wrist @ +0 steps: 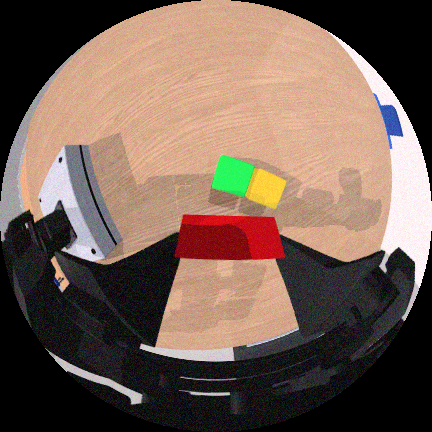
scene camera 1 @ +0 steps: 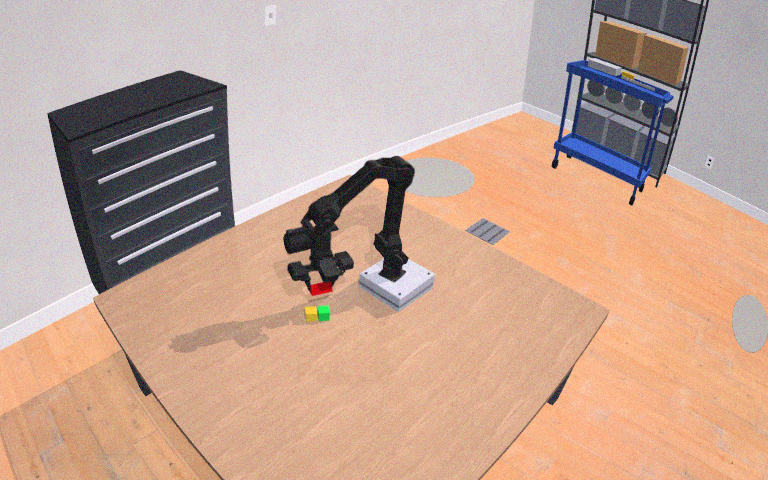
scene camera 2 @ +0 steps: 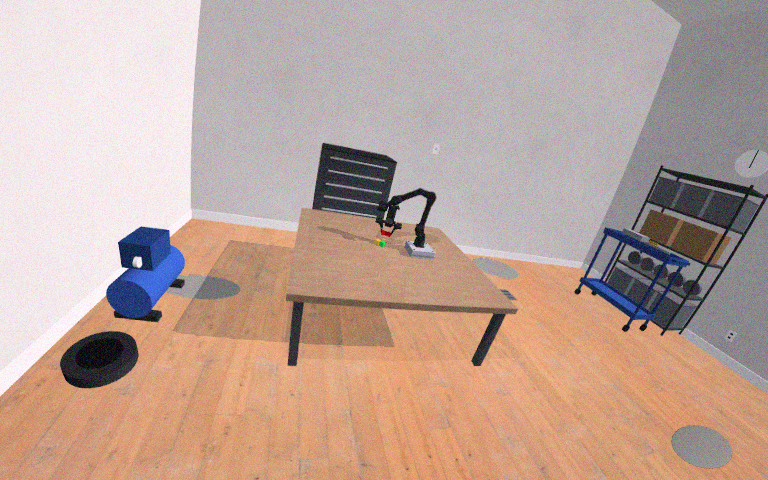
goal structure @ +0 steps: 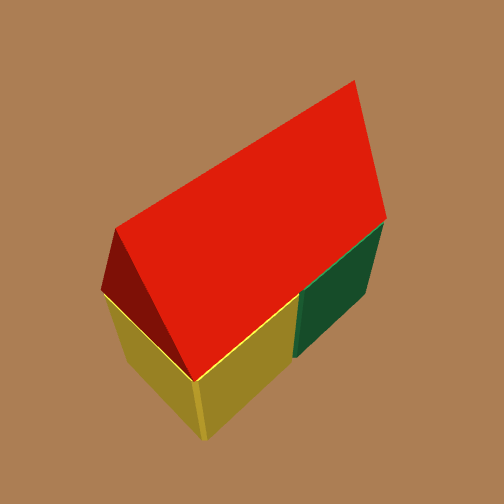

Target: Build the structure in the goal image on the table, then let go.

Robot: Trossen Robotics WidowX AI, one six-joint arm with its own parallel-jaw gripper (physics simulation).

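Frame: origin at the arm's base, x back, y right, z up, level; metres.
Where they show: gripper, fingertip midpoint: (wrist: 228,239) (scene camera 1: 320,288) (scene camera 2: 385,234); arm's base, origin of the base link: (wrist: 62,225) (scene camera 1: 392,273) (scene camera 2: 418,245).
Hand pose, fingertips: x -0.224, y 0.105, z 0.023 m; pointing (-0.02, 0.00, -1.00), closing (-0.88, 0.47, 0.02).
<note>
Each offset is from my fingertips to the centre of the thing. Level surfaces: height alone.
A green cube {dx -0.025, dy -0.032, dz -0.062 m} (scene camera 1: 323,313) (scene camera 2: 382,243) (wrist: 233,175) and a yellow cube {dx -0.053, dy -0.005, dz -0.062 m} (scene camera 1: 310,314) (scene camera 2: 377,242) (wrist: 267,188) stand side by side on the wooden table {dz -0.079 m} (scene camera 1: 396,384) (scene camera 2: 351,283) (wrist: 210,90), touching or nearly so. My gripper (scene camera 1: 321,287) (scene camera 2: 386,232) (wrist: 228,239) points down and is shut on a red block {dx +0.003, dy +0.006, dz +0.001 m} (scene camera 1: 321,289) (scene camera 2: 385,233) (wrist: 230,237), with one finger at each end of it. The red block is held level above the table, a little behind the two cubes in the first scene view. Its underside is hidden.
The arm's white base plate (scene camera 1: 396,283) (scene camera 2: 420,249) (wrist: 80,200) stands on the table beside the cubes. A dark drawer cabinet (scene camera 1: 164,186) (scene camera 2: 355,178) stands behind the table. A blue cart (scene camera 1: 603,158) (scene camera 2: 617,298) and a blue compressor (scene camera 2: 144,288) stand on the floor away from the table.
</note>
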